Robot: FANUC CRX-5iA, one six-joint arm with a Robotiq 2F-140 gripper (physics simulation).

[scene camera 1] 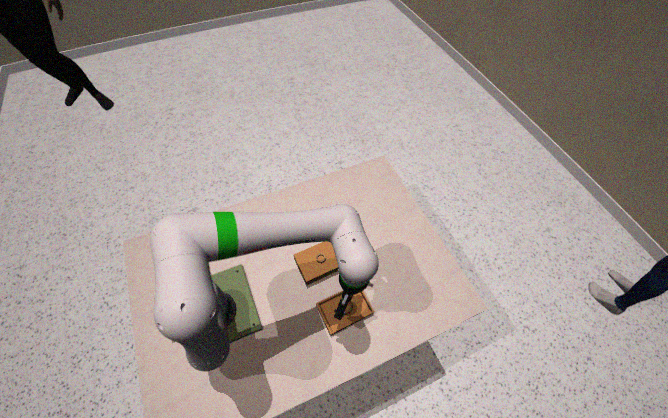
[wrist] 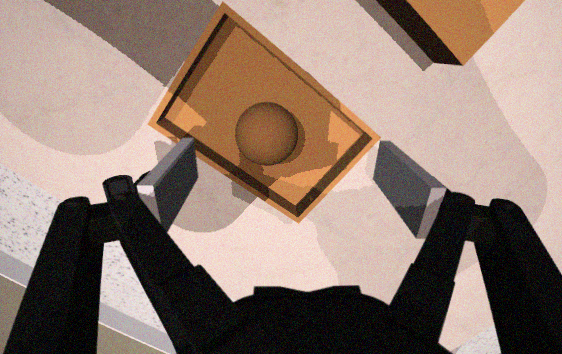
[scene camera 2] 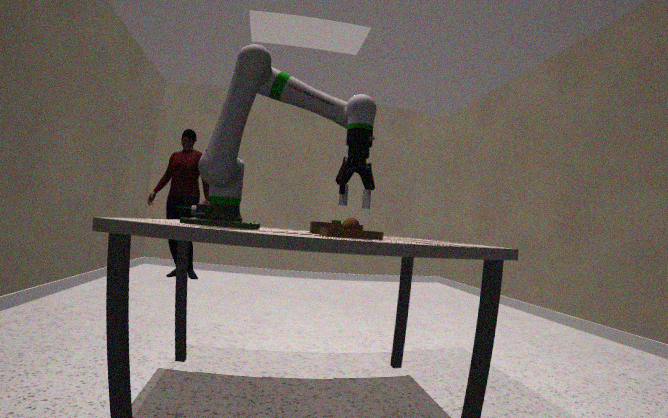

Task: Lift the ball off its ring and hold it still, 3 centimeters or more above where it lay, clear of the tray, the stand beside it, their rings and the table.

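Places are measured from the arm's base along level axes (x ahead, y left, z up), in millimetres.
Where they show: gripper, fingertip midpoint: (wrist: 287, 159) (scene camera 2: 354, 206); arm's base, origin of the base link: (scene camera 2: 223, 220).
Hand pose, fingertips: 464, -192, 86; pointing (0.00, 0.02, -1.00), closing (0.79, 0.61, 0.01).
Note:
Each offset is from my fingertips to the top centre of the thing, as dx, dy, dz. "spot": to the spot under its first point.
The orange-brown ball @[-11, -10, -37] (scene camera 2: 351, 224) (wrist: 266, 133) sits in the shallow orange tray @[-11, -10, -79] (scene camera 1: 351, 324) (scene camera 2: 371, 234) (wrist: 336, 179); in scene camera 1 the gripper partly hides it. The ring under the ball is hidden. My gripper (scene camera 1: 340, 314) (scene camera 2: 354, 205) (wrist: 287, 159) is open and empty, pointing down above the tray, its fingertips a little higher than the ball's top. In the wrist view the ball lies between the finger lines, slightly left of the middle and beyond the pads. The orange stand (scene camera 1: 309, 270) (scene camera 2: 316, 228) (wrist: 480, 25) is beside the tray, with a dark ring @[spot: -10, +208, -59] (scene camera 1: 321, 258) on top.
The table (scene camera 1: 370, 182) (scene camera 2: 300, 241) carries the arm's green base plate (scene camera 1: 242, 300) (scene camera 2: 245, 225) at the left. The stand's near edge is a short gap from the tray. A person in red (scene camera 2: 184, 175) stands on the floor behind the table.

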